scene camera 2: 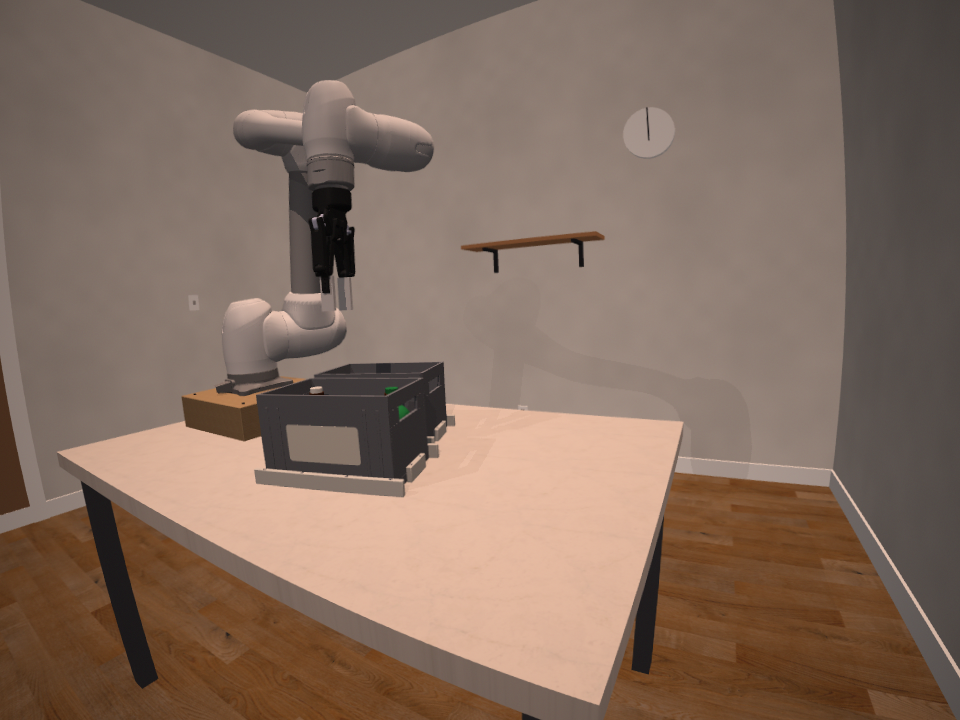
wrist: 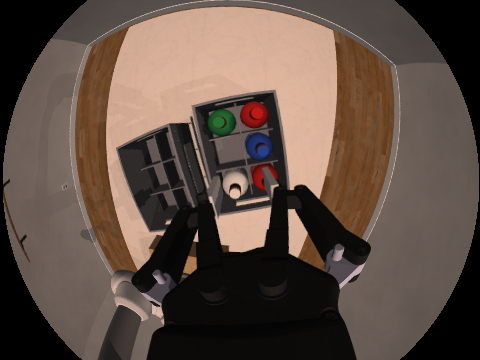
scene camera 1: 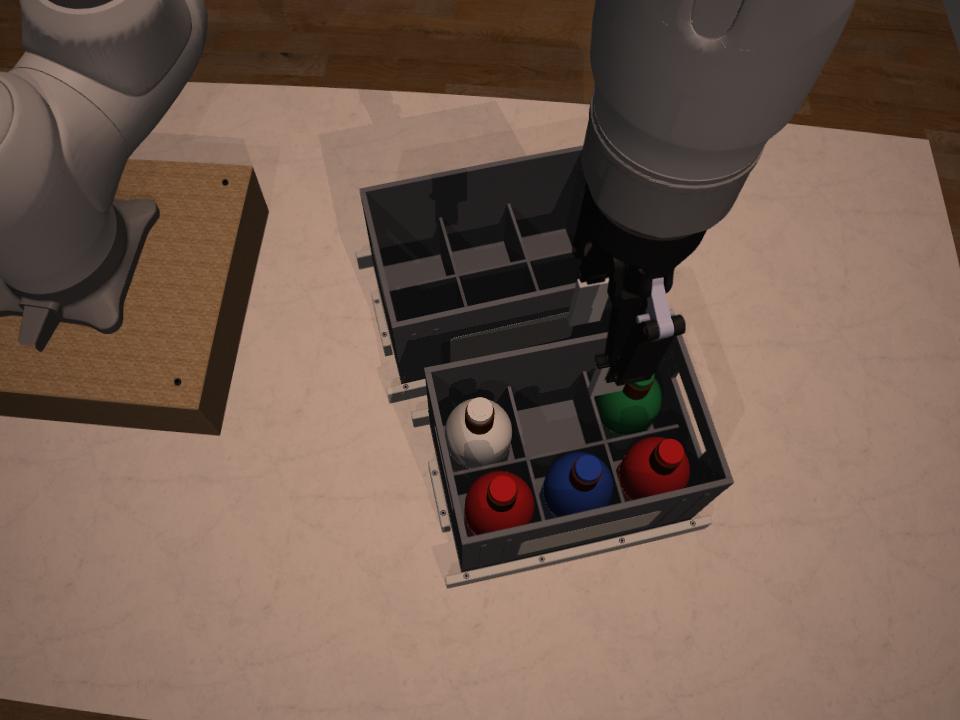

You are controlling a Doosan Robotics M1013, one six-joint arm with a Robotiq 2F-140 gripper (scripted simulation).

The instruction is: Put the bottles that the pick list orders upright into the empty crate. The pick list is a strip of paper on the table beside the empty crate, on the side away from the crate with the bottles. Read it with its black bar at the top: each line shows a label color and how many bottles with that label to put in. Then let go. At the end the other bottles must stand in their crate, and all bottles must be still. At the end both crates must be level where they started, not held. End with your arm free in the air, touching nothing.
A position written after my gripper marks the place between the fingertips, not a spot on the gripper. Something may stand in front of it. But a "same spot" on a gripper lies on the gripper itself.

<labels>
My gripper shows in scene camera 2, in the wrist view and in scene camera 1 (594,353). A crate shows in scene camera 2 (341,433), in the wrist view (219,154) and in scene camera 1 (549,383). A crate shows in scene camera 2 (434,389), in the wrist view and in scene camera 1. One and the same spot on the crate: (wrist: 145,176) is (scene camera 1: 487,214). The same spot on my gripper: (scene camera 2: 323,255) is (wrist: 316,196).
</labels>
